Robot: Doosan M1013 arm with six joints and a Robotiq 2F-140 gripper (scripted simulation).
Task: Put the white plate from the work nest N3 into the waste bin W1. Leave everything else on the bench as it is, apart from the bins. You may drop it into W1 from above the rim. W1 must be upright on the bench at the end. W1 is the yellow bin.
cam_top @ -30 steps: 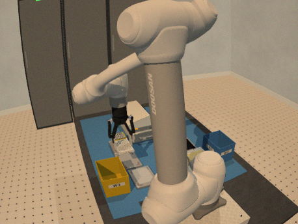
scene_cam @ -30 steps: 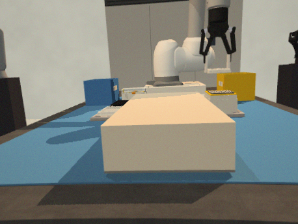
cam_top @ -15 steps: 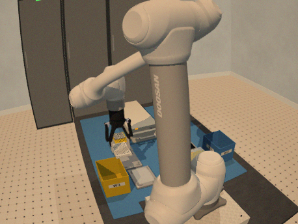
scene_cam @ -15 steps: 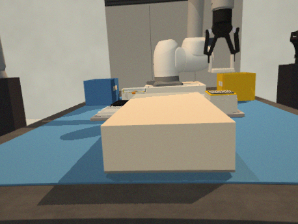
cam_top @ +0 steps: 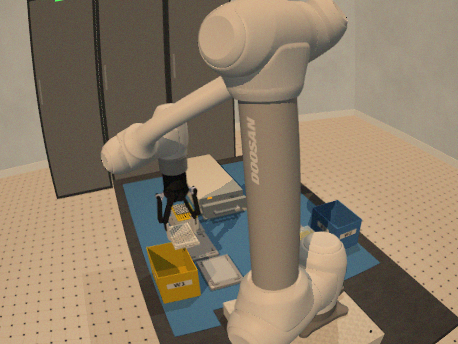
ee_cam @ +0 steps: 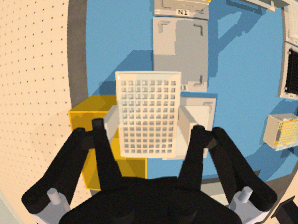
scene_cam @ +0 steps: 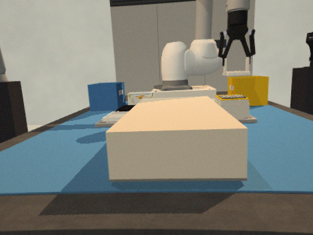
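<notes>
The yellow bin W1 lies 130 mm below my hand, 80 mm to the left of it and 80 mm behind it. Round my hand: white plate 20 mm below; flat tray 150 mm below, 100 mm behind, 90 mm to the right; yellow well plate 240 mm ahead, 110 mm to the right, 110 mm below.
</notes>
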